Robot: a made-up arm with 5 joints. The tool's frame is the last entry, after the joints. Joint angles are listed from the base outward.
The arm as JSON. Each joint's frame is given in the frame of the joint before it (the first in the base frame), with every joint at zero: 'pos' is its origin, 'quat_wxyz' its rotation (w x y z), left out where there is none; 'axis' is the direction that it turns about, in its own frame. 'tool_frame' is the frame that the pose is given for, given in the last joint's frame.
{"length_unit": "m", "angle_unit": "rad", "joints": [
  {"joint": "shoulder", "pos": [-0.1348, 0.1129, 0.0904], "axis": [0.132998, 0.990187, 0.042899]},
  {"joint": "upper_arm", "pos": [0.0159, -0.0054, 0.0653], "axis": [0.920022, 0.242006, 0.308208]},
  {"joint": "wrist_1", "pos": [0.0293, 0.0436, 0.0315], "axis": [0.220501, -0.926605, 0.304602]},
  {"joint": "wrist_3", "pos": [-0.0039, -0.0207, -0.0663], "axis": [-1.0, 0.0, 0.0]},
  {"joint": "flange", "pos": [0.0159, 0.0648, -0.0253], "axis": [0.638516, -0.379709, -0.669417]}
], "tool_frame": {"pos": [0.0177, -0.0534, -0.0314], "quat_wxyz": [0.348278, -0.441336, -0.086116, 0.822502]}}
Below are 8 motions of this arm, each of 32 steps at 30 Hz.
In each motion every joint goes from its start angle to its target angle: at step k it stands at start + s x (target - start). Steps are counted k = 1, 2, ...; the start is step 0. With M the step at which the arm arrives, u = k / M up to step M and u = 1 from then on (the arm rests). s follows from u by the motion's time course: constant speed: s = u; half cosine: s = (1 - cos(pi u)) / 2; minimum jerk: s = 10 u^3 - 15 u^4 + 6 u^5.
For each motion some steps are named. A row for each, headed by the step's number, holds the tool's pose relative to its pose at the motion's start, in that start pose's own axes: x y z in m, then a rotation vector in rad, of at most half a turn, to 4 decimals.
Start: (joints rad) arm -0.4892 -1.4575 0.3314 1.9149 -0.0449
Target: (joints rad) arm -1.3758 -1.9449 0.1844 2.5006 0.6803
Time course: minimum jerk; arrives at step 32
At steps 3, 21, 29, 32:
3: 0.0008 0.0011 -0.0003 0.0069 0.0011 0.0044
21: 0.0421 0.1261 0.0215 0.4340 0.1161 0.6470
29: 0.0349 0.1533 0.0397 0.4321 0.1062 0.8622
32: 0.0345 0.1540 0.0403 0.4311 0.1053 0.8691

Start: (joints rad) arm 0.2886 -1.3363 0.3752 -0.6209 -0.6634
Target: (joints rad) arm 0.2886 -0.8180 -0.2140 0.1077 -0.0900
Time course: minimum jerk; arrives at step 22
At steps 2, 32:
2: 0.0005 0.0002 0.0001 0.0041 -0.0012 -0.0042
32: 0.0717 0.0154 0.0578 0.5540 -0.2731 -0.3548

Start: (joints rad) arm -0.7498 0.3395 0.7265 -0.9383 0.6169
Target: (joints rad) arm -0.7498 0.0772 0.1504 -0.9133 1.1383
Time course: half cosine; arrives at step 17
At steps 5, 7, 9, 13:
5: -0.0069 0.0089 0.0058 0.0620 0.1372 -0.0663
7: -0.0124 0.0154 0.0109 0.1008 0.2575 -0.1195
9: -0.0183 0.0217 0.0167 0.1301 0.3972 -0.1767
13: -0.0280 0.0306 0.0270 0.1445 0.6554 -0.2721

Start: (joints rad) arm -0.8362 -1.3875 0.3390 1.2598 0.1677
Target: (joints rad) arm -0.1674 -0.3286 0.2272 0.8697 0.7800
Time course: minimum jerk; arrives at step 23
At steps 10, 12, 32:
10: 0.0094 -0.0554 0.0559 -0.3546 -0.4058 -0.5759
12: 0.0051 -0.0701 0.0880 -0.4608 -0.6350 -0.7864
32: -0.0369 -0.0684 0.1799 -0.5507 -1.4534 -1.1921

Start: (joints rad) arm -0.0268 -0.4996 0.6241 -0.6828 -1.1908
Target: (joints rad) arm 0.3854 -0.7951 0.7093 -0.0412 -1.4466
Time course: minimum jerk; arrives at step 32
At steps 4, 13, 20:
4: 0.0009 0.0003 -0.0009 0.0076 -0.0088 0.0114
13: 0.0202 0.0046 -0.0180 0.1407 -0.1799 0.2437
20: 0.0476 0.0088 -0.0359 0.2717 -0.3892 0.5642

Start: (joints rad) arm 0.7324 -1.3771 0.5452 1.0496 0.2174
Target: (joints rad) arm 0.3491 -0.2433 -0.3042 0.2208 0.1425
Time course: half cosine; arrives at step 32
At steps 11, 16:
11: 0.0101 -0.0016 0.0387 0.0782 -0.4278 -0.2397
16: 0.0024 -0.0103 0.0750 0.1192 -0.7900 -0.4848

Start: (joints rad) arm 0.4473 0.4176 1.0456 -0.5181 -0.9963
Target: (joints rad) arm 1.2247 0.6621 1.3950 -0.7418 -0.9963
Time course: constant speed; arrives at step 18
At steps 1, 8, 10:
1: 0.0007 0.0044 -0.0020 -0.0014 -0.0001 -0.0445
8: 0.0091 0.0396 -0.0125 0.0183 0.0271 -0.3484
10: 0.0129 0.0508 -0.0142 0.0337 0.0432 -0.4313

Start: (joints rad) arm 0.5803 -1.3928 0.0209 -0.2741 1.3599
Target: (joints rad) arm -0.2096 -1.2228 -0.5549 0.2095 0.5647
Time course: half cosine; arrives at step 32
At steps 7, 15, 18, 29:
7: -0.0145 -0.0065 -0.0023 -0.0245 0.0935 0.0863
15: -0.0551 -0.0218 0.0061 0.0104 0.3647 0.3318
18: -0.0700 -0.0262 0.0155 0.0729 0.4689 0.4287
29: -0.0964 -0.0315 0.0493 0.3456 0.6609 0.6391

